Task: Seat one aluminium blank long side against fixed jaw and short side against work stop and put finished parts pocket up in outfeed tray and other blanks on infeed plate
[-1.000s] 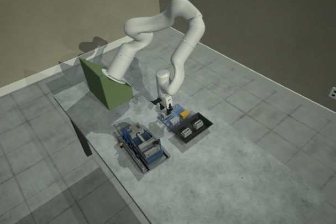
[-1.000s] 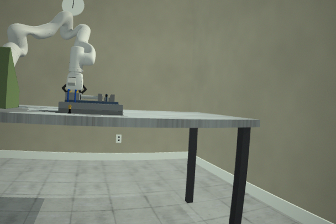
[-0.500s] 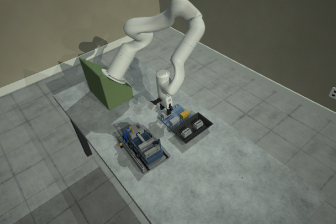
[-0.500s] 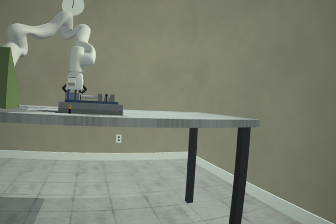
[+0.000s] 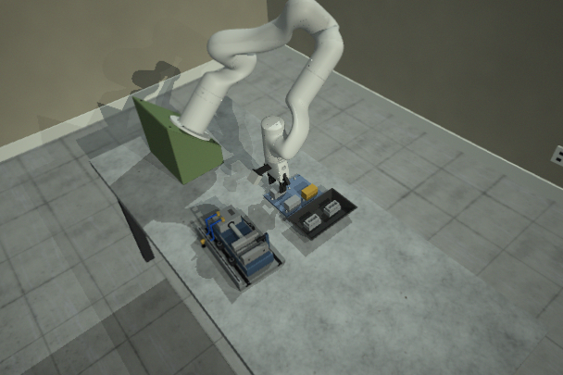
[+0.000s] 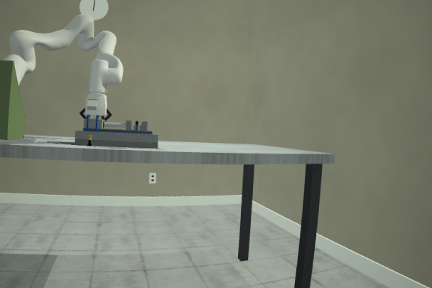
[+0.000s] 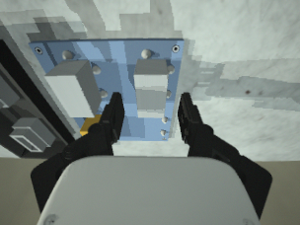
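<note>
My gripper is now 4 cm above the aluminium blank. Also, from my hand: cylinder rod 26 cm to the right, 10 cm ahead, 1 cm above; then vise 26 cm to the right, 12 cm ahead, 3 cm below; then brass blank 9 cm to the left, 9 cm ahead, 4 cm below.
</note>
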